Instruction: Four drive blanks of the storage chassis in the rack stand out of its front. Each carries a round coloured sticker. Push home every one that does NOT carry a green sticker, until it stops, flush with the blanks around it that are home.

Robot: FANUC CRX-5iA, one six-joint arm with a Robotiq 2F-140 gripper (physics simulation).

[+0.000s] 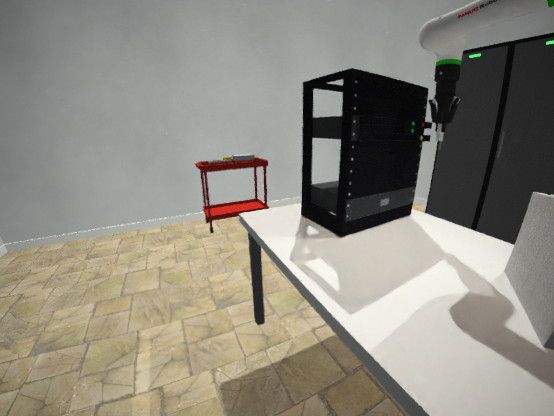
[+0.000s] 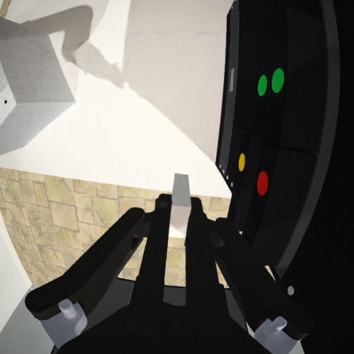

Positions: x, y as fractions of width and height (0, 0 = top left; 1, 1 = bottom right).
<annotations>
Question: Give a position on a black rack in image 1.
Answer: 0.69, 0.31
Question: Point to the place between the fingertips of my gripper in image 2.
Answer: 0.51, 0.53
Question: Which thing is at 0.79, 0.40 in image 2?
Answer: A black rack.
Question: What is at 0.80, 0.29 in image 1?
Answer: My gripper.
</annotations>
